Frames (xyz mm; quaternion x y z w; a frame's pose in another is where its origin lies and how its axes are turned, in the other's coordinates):
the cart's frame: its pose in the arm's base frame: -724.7 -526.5 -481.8 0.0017 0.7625 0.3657 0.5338
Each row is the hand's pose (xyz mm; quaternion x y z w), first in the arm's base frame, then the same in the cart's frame.
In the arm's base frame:
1: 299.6 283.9 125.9 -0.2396 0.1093 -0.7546 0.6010
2: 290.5 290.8 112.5 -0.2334 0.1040 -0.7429 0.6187
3: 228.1 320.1 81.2 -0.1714 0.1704 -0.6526 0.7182
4: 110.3 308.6 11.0 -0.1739 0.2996 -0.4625 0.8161
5: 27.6 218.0 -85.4 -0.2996 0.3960 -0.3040 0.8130
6: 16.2 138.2 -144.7 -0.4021 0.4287 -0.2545 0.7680
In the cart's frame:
1: -616.0 536.4 1186.6 0.4864 -0.3136 -0.8054 0.1278
2: -598.5 537.5 1185.2 0.4788 -0.3321 -0.8009 0.1375
3: -534.7 565.7 1155.7 0.4672 -0.3951 -0.7419 0.2743
4: -431.5 563.6 1064.7 0.3680 -0.3995 -0.6784 0.4946
5: -353.2 475.4 962.6 0.2153 -0.2995 -0.6887 0.6242
6: -331.5 388.2 918.6 0.1349 -0.2101 -0.7240 0.6430

